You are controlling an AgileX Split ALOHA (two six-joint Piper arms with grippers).
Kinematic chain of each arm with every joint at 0, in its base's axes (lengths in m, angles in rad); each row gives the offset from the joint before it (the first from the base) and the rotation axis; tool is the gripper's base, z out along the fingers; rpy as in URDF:
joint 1: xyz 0 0 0.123 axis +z
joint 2: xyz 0 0 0 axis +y
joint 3: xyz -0.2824 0 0.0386 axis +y
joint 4: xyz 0.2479 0 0.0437 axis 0.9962 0 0.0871
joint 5: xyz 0 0 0 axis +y
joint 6: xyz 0.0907 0 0.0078 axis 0.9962 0 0.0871
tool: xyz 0 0 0 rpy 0 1.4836 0
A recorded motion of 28 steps. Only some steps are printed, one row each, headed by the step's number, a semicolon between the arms.
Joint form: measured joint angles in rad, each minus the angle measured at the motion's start. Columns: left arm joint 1, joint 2, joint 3, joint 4, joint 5, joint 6; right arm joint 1, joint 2, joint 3, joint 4, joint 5, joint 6.
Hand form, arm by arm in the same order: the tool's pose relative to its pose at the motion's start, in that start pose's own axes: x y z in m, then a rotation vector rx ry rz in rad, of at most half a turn. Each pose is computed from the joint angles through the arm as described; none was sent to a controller.
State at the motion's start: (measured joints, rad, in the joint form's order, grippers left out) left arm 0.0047 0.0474 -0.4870 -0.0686 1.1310 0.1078; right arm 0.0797 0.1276 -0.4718 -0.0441 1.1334 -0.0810
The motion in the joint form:
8: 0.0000 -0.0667 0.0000 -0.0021 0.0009 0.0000; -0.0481 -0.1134 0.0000 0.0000 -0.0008 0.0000
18: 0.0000 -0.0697 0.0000 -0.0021 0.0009 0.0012; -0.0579 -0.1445 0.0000 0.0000 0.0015 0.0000
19: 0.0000 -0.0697 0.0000 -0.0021 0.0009 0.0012; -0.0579 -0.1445 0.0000 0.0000 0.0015 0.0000
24: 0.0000 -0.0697 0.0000 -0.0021 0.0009 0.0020; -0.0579 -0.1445 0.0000 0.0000 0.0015 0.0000
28: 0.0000 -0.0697 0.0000 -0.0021 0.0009 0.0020; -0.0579 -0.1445 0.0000 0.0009 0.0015 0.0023
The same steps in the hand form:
8: 0.0058 -0.0011 -0.0078 -0.0032 -0.0657 0.0033; 0.0099 0.0006 -0.0127 0.0495 -0.1085 0.0334
18: 0.0060 -0.0012 -0.0081 -0.0035 -0.0687 0.0047; 0.0130 0.0011 -0.0159 0.0607 -0.1361 0.0399
19: 0.0060 -0.0012 -0.0081 -0.0035 -0.0687 0.0047; 0.0130 0.0011 -0.0159 0.0607 -0.1361 0.0399
24: 0.0060 -0.0012 -0.0081 -0.0035 -0.0687 0.0055; 0.0130 0.0011 -0.0159 0.0607 -0.1361 0.0399
28: 0.0060 -0.0012 -0.0081 -0.0035 -0.0687 0.0055; 0.0130 0.0012 -0.0159 0.0597 -0.1363 0.0425

